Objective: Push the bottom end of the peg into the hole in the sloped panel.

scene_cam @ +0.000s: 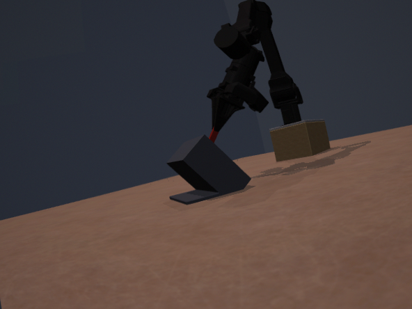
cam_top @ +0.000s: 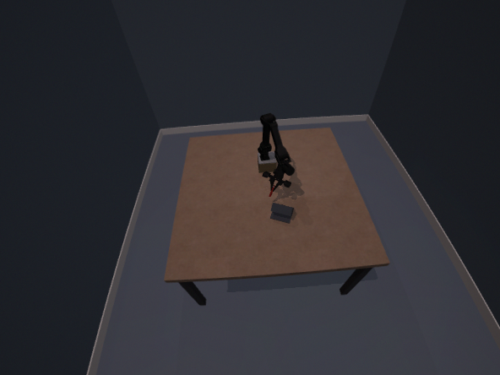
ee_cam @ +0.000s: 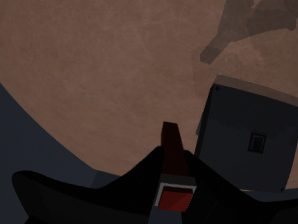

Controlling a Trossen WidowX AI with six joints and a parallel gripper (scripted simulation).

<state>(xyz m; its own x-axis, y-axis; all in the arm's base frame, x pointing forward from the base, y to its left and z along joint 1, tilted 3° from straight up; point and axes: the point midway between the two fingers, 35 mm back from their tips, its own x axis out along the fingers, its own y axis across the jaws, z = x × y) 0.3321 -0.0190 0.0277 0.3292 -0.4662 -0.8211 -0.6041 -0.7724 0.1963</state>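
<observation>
My gripper tip is now 110 mm short of the sloped panel, 40 mm to the right of it and 70 mm above it. Also, from my gripper tip: peg 10 mm behind, 10 mm to the left, 10 mm above.
</observation>
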